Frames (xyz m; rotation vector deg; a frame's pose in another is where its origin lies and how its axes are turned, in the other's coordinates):
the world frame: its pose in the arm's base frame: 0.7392 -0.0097 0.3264 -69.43 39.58 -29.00
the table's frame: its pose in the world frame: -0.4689 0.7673 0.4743 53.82 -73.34 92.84
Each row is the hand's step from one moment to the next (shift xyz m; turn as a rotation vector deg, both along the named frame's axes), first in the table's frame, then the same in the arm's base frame.
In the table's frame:
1: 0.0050 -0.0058 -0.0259 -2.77 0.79 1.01
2: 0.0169 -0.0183 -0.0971 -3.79 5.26 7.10
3: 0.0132 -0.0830 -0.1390 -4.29 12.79 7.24
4: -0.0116 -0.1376 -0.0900 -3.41 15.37 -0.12
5: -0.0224 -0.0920 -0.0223 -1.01 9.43 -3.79
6: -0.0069 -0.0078 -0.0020 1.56 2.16 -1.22
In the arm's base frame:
1: 0.0024 0.0072 -0.0259 -1.65 -2.41 0.90
2: 0.0053 0.0264 -0.0965 -4.94 -2.78 7.77
3: 0.0539 0.0065 -0.1531 -11.85 -0.44 9.69
4: 0.1017 -0.0455 -0.1214 -15.16 2.69 3.29
5: 0.0691 -0.0507 -0.0460 -9.55 3.32 -1.46
6: 0.0038 -0.0088 -0.0045 -1.52 2.45 -0.50

